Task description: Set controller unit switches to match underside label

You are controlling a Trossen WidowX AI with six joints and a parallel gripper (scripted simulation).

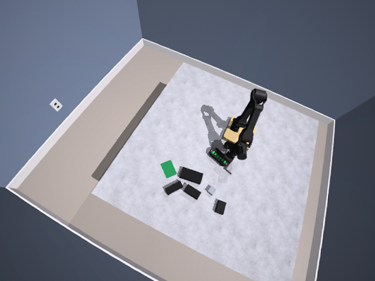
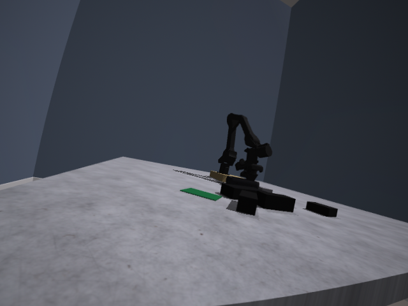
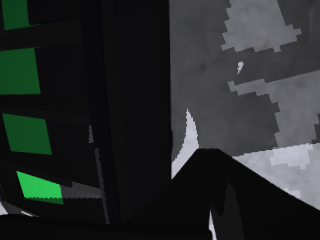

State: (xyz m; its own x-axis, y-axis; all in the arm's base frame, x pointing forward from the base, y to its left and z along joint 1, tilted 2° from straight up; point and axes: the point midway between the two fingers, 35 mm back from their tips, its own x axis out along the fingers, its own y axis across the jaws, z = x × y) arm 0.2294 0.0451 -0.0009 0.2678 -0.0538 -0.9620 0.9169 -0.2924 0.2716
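Now: gripper tip 5 cm to the right of the light grey block, 5 cm short of it and 1 cm below it. Round my gripper tip: small grey cube (26 cm ahead, 2 cm to the right, 1 cm above); then flat green plate (33 cm to the right, 26 cm ahead).
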